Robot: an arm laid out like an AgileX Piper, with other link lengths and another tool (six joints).
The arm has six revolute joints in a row. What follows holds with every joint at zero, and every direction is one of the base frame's. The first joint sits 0.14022 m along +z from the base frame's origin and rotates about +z. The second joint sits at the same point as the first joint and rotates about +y. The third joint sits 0.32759 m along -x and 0.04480 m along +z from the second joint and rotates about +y. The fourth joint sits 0.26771 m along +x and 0.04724 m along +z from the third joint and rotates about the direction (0.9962, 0, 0.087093). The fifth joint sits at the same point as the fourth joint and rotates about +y. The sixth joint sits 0.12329 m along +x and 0.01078 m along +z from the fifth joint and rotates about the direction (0.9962, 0, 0.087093). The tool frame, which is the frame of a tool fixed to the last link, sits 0.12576 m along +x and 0.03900 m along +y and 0.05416 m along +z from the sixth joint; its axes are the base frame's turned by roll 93.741, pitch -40.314 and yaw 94.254 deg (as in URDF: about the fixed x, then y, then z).
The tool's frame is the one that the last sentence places.
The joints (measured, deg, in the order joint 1, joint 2, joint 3, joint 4, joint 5, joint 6), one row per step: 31.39, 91.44, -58.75, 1.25, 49.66, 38.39; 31.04, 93.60, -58.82, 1.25, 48.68, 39.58; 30.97, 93.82, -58.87, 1.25, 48.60, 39.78; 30.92, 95.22, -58.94, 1.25, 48.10, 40.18; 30.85, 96.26, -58.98, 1.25, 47.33, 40.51; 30.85, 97.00, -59.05, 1.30, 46.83, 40.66; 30.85, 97.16, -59.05, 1.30, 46.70, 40.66; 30.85, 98.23, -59.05, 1.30, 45.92, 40.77; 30.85, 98.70, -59.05, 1.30, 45.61, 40.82; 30.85, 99.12, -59.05, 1.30, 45.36, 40.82; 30.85, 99.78, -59.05, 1.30, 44.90, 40.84; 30.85, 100.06, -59.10, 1.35, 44.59, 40.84; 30.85, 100.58, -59.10, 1.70, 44.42, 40.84; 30.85, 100.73, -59.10, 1.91, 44.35, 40.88; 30.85, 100.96, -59.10, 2.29, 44.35, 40.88; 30.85, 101.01, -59.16, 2.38, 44.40, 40.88
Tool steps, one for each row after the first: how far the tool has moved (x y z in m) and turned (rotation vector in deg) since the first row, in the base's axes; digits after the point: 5 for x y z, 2 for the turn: 0.00524, -0.00131, -0.01345, -0.38, 1.09, -1.53; 0.00608, -0.00165, -0.01460, -0.39, 1.19, -1.80; 0.00798, -0.00145, -0.02355, -0.77, 1.94, -2.25; 0.01081, -0.00083, -0.02961, -0.85, 2.17, -2.66; 0.01253, 0.00012, -0.03379, -0.88, 2.35, -2.84; 0.01289, 0.00032, -0.03475, -0.90, 2.38, -2.85; 0.01496, 0.00135, -0.04137, -1.04, 2.63, -2.97; 0.01572, 0.00172, -0.04436, -1.12, 2.77, -3.03; 0.01626, 0.00201, -0.04708, -1.22, 2.91, -3.03; 0.01733, 0.00258, -0.05125, -1.33, 3.08, -3.06; 0.01842, 0.00334, -0.05254, -1.25, 3.03, -3.09; 0.01810, 0.00410, -0.05616, -1.20, 3.48, -3.30; 0.01798, 0.00455, -0.05716, -1.09, 3.64, -3.46; 0.01729, 0.00519, -0.05887, -0.95, 4.00, -3.68; 0.01730, 0.00545, -0.05898, -0.91, 4.08, -3.73
